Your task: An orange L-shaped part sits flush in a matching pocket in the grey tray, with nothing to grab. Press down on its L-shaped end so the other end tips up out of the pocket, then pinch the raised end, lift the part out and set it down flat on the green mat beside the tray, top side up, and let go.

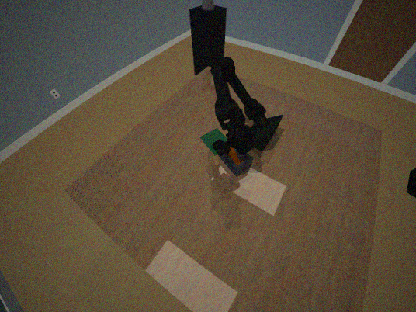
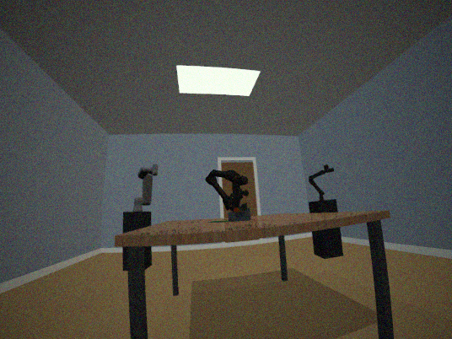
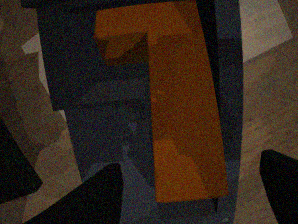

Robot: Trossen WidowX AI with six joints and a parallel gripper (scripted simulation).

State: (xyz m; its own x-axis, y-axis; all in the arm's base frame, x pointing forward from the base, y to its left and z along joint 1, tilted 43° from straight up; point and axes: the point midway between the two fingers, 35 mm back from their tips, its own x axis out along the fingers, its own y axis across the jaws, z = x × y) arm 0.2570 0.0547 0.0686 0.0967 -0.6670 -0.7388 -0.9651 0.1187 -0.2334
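My gripper tip is 10 mm past the orange L-shaped part, 30 mm to the right of it and 50 mm above it. From my gripper tip the other things lie so: green mat (50 mm behind, 140 mm to the right, 110 mm below).
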